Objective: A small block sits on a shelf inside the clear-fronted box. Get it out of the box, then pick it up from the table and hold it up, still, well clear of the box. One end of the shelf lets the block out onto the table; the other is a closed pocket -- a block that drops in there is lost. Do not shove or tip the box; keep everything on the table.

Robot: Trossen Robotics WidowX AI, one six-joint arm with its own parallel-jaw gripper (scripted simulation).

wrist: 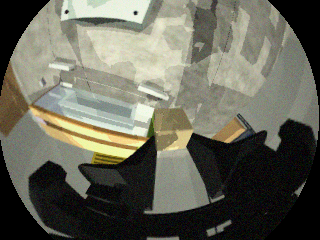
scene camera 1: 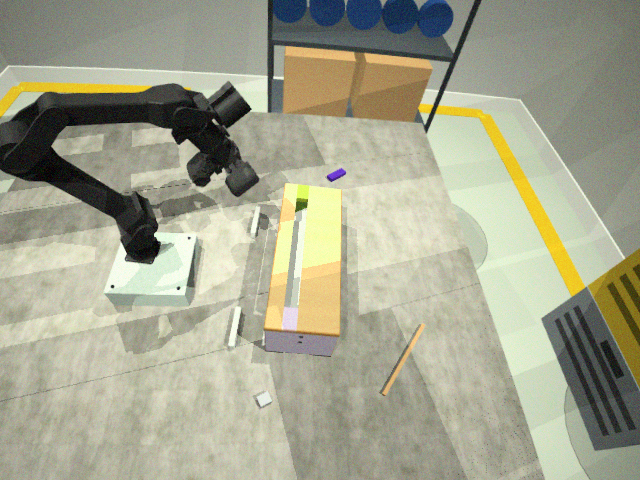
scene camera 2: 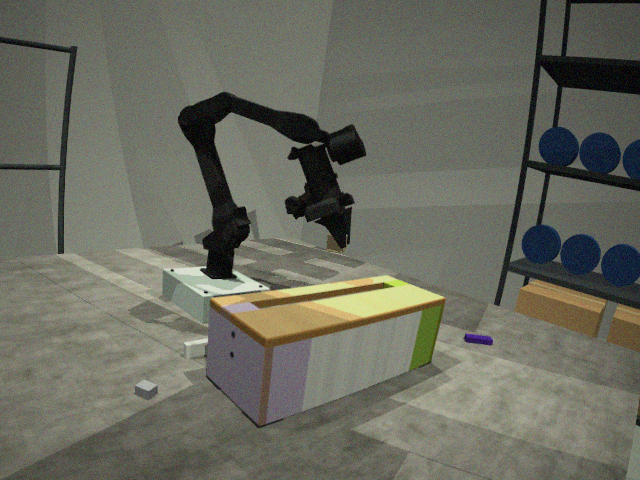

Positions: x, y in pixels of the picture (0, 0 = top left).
Labels:
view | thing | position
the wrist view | gripper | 169, 136
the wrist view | tan block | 172, 129
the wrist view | long box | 95, 122

